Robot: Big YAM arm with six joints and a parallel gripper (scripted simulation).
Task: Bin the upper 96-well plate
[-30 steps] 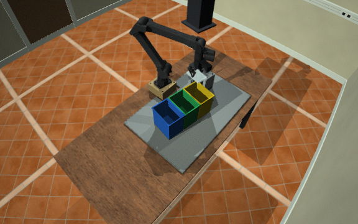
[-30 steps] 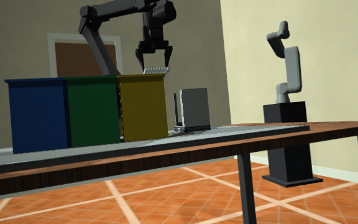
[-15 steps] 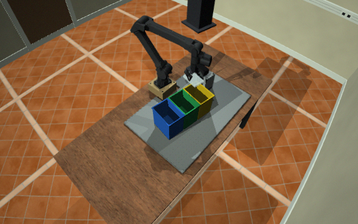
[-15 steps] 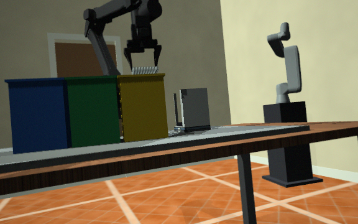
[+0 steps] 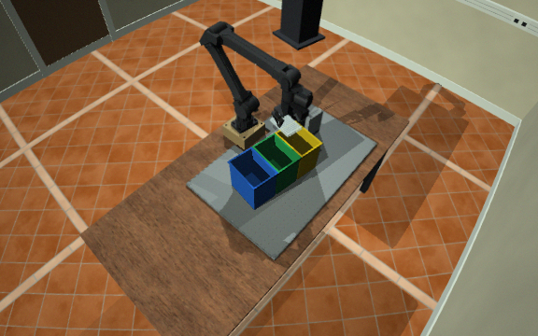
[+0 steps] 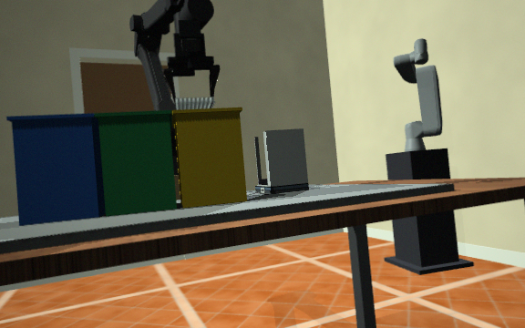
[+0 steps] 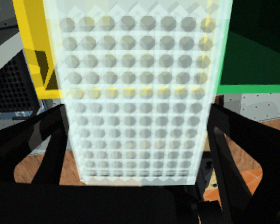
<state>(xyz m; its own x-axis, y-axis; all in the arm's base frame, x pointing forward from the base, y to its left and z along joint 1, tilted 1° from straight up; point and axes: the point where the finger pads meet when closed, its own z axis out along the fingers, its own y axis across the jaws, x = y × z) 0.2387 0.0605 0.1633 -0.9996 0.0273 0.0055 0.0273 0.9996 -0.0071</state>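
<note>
The blue bin lies 8 cm ahead of my hand, 25 cm to the right of it and 14 cm below it. Also, from my hand: white 96-well plate 1 cm below; yellow bin 8 cm ahead, 1 cm to the left, 14 cm below; green bin 8 cm ahead, 12 cm to the right, 14 cm below.
</note>
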